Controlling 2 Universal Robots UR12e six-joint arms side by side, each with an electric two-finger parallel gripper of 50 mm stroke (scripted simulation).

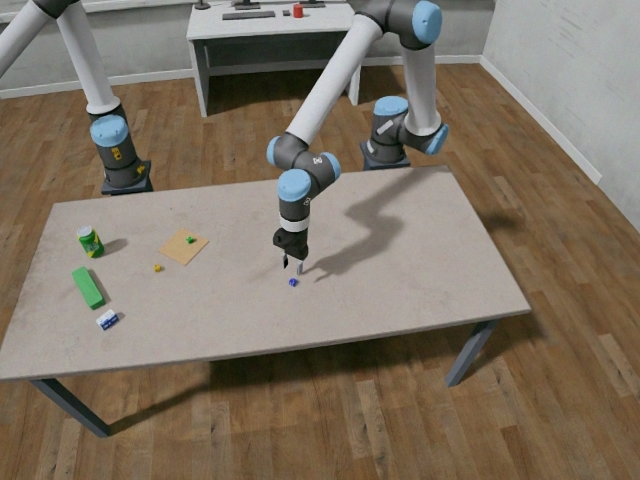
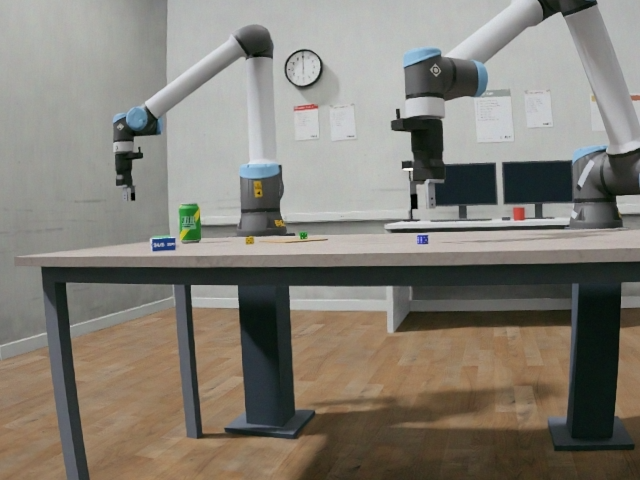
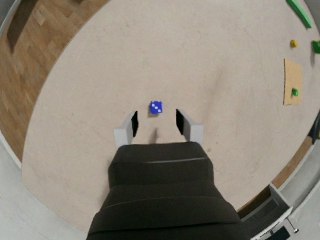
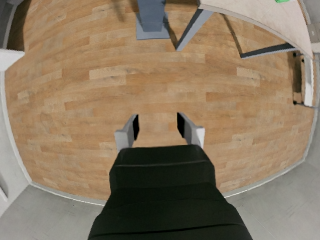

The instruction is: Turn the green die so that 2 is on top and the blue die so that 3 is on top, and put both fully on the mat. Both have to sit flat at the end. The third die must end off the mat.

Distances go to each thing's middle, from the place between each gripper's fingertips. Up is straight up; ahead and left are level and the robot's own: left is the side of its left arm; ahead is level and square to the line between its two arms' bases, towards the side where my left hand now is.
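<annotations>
The tan mat (image 1: pixel 177 248) is 90 mm below my left hand (image 2: pixel 422 209), and it is also 390 mm to the right of that hand and 230 mm behind it. Counted from my right hand, the mat is 170 mm below, 900 mm to the left and 480 mm ahead. Going by its middle, the mat is nearer to my left hand than to my right hand.
</annotations>
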